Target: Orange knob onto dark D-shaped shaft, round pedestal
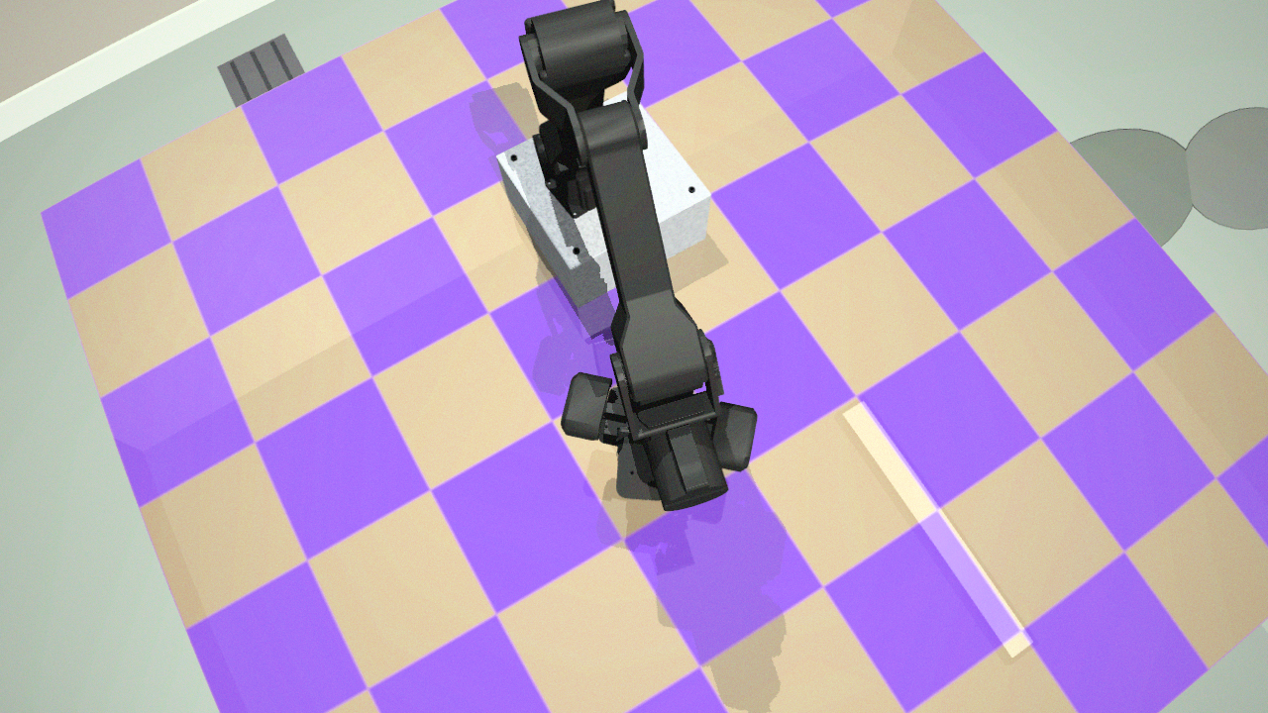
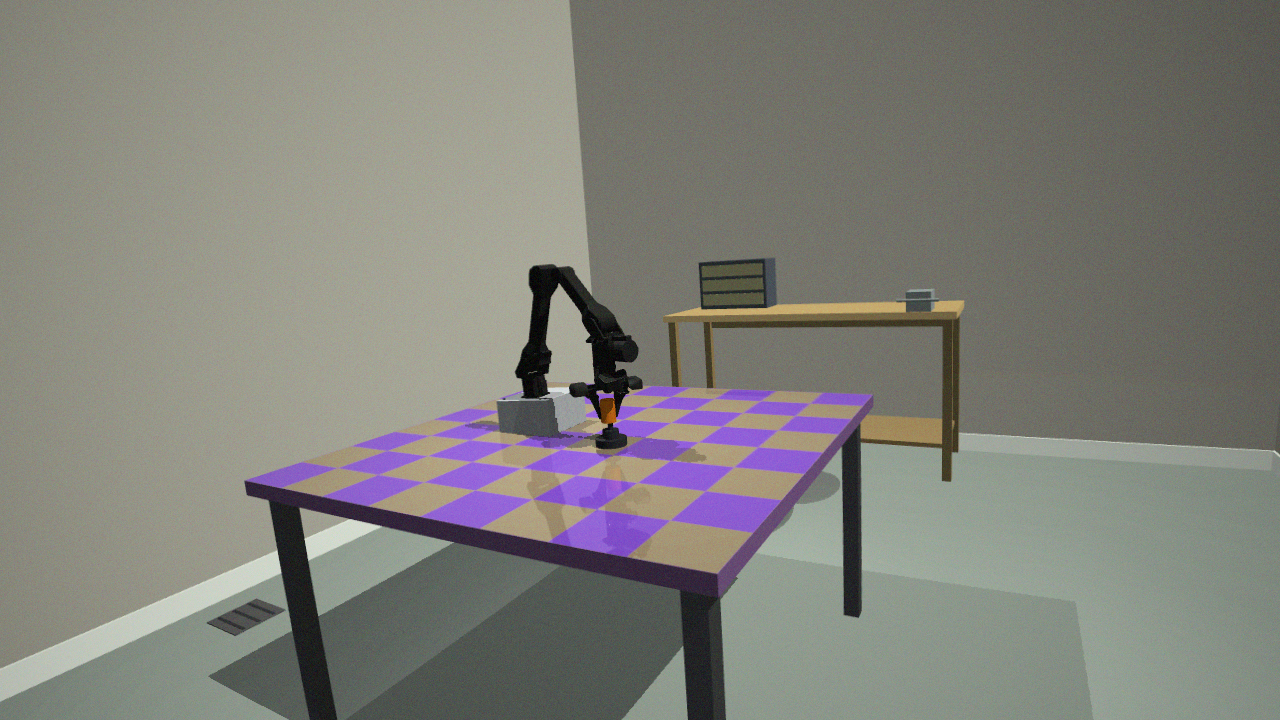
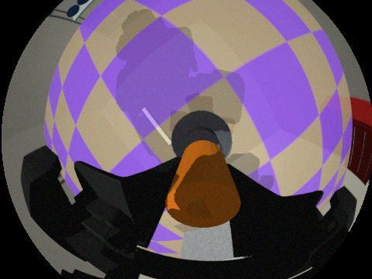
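The orange knob lies 2 cm above my gripper tip. The rest, counted from my gripper tip: D-shaped shaft: 1 cm ahead, 4 cm below.
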